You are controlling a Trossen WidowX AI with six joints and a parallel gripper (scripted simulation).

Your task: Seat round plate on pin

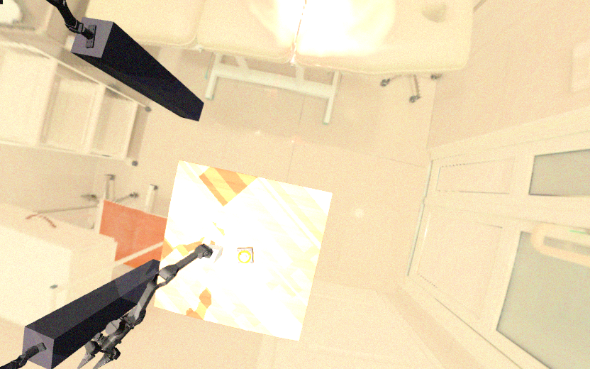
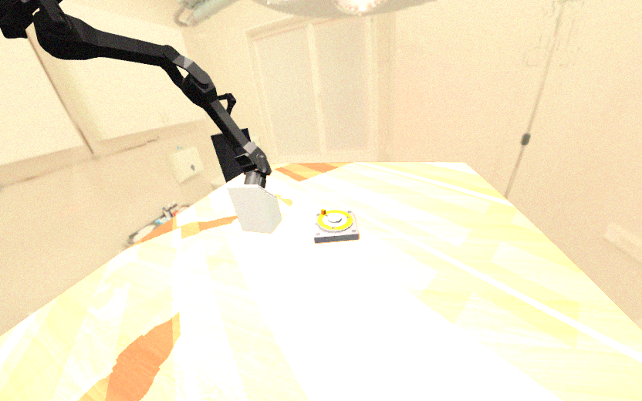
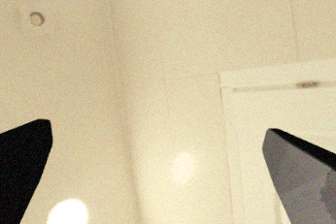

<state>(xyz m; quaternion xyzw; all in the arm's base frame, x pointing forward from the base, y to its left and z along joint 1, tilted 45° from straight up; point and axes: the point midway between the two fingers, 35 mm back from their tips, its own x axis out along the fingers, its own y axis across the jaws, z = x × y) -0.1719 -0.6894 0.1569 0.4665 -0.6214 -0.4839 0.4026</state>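
My gripper tip is 48 cm short of the grey square base, 42 cm to the right of it and 71 cm above it.
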